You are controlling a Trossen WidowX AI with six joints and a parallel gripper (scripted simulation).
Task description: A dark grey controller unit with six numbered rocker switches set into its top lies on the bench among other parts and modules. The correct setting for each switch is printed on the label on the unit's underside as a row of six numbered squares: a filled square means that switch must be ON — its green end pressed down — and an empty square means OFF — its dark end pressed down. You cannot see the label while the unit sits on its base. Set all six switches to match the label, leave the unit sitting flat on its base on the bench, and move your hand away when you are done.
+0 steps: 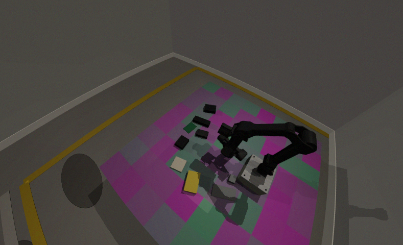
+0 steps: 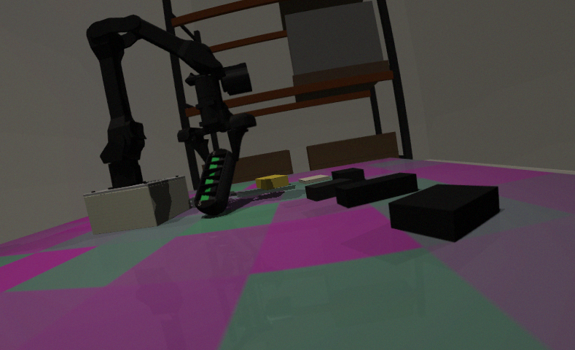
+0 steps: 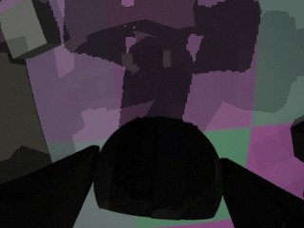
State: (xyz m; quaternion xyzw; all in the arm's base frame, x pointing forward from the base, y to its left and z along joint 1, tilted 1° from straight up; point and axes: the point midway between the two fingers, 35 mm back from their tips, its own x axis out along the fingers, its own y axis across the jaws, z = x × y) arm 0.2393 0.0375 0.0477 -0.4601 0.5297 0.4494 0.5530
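Now: gripper tip 12 cm past the small grey piece, 10 cm to the right of it and 9 cm above it. Also, from my gripper tip: yellow block: 6 cm ahead, 27 cm to the left, 9 cm below; then grey plate: 12 cm behind, 19 cm to the left, 10 cm below; then cream plate: 21 cm ahead, 24 cm to the left, 10 cm below.
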